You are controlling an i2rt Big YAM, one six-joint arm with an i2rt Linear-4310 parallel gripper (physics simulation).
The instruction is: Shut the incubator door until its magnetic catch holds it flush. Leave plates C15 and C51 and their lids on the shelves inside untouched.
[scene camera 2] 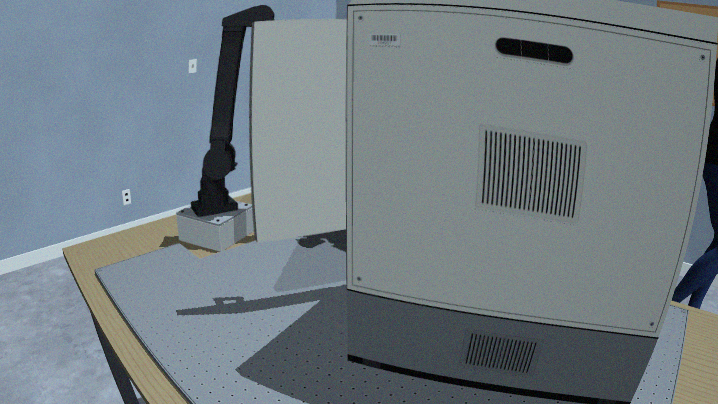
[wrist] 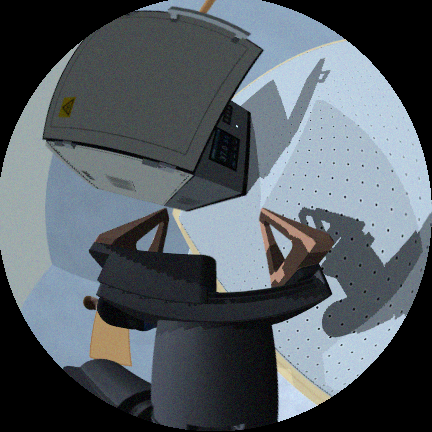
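Incubator door, in the pictures. Gripper, there too.
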